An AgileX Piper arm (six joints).
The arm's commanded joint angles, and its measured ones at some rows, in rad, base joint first. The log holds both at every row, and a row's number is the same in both.
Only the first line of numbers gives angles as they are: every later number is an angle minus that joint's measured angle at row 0.
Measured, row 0:
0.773, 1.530, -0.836, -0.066, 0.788, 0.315
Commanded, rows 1 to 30:
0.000, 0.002, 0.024, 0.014, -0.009, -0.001
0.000, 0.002, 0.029, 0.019, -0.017, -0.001
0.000, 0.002, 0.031, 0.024, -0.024, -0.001
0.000, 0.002, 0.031, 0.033, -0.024, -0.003
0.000, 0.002, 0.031, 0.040, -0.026, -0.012
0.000, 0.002, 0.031, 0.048, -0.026, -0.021
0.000, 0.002, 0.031, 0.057, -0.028, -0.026
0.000, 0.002, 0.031, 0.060, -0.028, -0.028
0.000, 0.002, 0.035, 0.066, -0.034, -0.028
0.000, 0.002, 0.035, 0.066, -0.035, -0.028
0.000, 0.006, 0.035, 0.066, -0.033, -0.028
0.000, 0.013, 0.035, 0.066, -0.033, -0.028
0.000, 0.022, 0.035, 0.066, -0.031, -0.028
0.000, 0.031, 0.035, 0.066, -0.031, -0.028
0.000, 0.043, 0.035, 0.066, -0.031, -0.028
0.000, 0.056, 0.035, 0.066, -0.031, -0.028
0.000, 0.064, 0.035, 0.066, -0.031, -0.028
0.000, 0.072, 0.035, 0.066, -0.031, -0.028
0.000, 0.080, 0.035, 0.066, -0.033, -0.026
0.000, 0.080, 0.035, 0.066, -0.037, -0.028
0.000, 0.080, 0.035, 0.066, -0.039, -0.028
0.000, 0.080, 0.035, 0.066, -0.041, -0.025
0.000, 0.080, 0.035, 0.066, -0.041, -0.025
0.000, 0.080, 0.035, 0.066, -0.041, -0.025
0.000, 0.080, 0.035, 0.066, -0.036, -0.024
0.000, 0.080, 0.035, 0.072, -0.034, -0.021
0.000, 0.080, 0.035, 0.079, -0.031, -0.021
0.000, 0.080, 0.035, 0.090, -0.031, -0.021
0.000, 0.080, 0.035, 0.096, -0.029, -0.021
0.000, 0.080, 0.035, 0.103, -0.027, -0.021
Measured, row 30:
0.000, 0.079, 0.033, 0.080, -0.033, -0.021
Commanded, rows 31 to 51:
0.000, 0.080, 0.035, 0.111, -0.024, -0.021
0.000, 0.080, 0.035, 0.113, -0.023, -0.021
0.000, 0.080, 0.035, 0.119, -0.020, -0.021
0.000, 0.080, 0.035, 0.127, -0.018, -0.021
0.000, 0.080, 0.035, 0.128, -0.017, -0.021
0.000, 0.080, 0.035, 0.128, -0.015, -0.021
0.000, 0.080, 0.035, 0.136, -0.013, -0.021
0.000, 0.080, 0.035, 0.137, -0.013, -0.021
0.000, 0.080, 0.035, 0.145, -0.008, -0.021
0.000, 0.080, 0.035, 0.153, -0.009, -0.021
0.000, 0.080, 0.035, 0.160, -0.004, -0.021
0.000, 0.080, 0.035, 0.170, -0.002, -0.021
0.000, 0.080, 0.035, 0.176, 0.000, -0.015
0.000, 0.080, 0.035, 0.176, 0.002, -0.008
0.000, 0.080, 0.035, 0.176, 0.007, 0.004
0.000, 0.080, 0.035, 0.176, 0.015, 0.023
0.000, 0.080, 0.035, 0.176, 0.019, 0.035
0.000, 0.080, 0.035, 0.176, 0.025, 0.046
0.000, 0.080, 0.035, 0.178, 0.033, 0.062
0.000, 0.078, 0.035, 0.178, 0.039, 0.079
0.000, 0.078, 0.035, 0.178, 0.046, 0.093
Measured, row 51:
0.000, 0.079, 0.033, 0.177, 0.008, 0.035
